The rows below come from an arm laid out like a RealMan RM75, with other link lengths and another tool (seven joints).
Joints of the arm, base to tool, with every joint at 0 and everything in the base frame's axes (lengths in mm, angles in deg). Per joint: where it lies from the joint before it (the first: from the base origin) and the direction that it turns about. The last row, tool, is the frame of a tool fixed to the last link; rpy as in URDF.
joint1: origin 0 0 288.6 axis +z
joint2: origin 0 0 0 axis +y
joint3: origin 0 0 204.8 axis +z
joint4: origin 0 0 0 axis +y
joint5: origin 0 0 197.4 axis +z
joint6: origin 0 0 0 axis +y
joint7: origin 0 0 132.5 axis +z
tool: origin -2 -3 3 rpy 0 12.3 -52.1
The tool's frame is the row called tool.
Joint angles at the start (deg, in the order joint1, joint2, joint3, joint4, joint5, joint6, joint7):
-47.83 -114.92 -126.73 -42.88 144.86 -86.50 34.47
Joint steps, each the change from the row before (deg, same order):
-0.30 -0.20 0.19 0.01 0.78 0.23 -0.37
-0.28 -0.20 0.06 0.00 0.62 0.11 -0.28
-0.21 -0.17 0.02 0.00 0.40 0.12 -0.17
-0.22 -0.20 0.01 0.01 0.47 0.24 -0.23
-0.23 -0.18 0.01 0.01 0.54 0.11 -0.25
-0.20 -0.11 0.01 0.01 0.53 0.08 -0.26
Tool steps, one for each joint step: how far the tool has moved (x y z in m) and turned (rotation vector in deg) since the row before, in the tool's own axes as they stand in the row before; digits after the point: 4 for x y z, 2 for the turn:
-0.0002 0.0008 0.0010 0.68 0.28 0.25
-0.0004 0.0010 0.0008 0.46 0.15 0.20
-0.0003 0.0010 0.0007 0.25 0.11 0.15
-0.0002 0.0010 0.0008 0.27 0.22 0.10
-0.0003 0.0008 0.0007 0.38 0.14 0.12
0.0000 0.0004 0.0004 0.41 0.17 0.08

